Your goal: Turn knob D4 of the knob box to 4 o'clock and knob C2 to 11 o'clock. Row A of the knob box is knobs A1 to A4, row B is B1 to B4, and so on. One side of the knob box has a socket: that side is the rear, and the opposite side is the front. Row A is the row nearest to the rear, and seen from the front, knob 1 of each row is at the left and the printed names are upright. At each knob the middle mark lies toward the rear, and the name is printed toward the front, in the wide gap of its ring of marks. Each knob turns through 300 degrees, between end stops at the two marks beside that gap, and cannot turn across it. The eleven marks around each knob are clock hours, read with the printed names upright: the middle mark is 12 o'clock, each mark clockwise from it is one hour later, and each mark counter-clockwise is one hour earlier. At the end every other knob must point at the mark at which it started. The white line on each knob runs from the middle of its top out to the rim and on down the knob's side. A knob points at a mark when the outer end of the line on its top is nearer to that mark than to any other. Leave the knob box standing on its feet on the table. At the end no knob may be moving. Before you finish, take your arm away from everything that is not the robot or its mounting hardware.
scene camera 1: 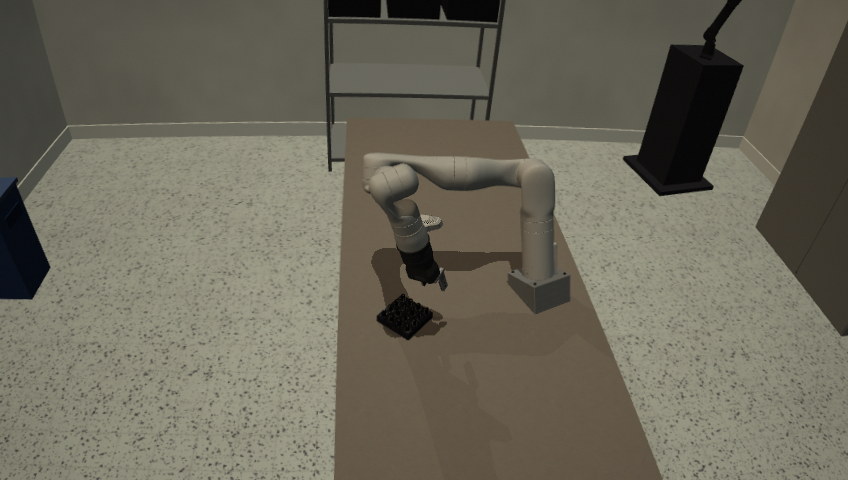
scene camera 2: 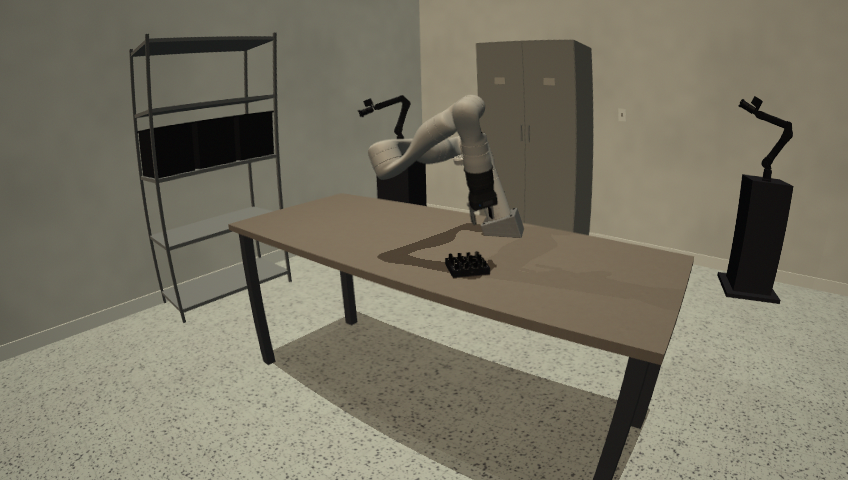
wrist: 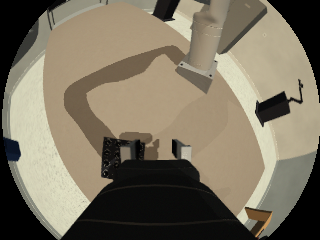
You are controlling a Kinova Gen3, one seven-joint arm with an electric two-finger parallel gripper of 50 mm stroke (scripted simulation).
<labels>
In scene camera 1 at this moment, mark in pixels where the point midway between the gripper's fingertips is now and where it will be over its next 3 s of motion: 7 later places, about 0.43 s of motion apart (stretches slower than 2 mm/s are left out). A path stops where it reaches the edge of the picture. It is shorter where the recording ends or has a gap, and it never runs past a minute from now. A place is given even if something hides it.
My gripper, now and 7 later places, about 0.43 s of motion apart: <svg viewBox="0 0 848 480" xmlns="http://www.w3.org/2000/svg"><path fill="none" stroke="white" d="M434 285L430 281L424 277L420 274L414 270L407 265L401 260L396 255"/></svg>
</labels>
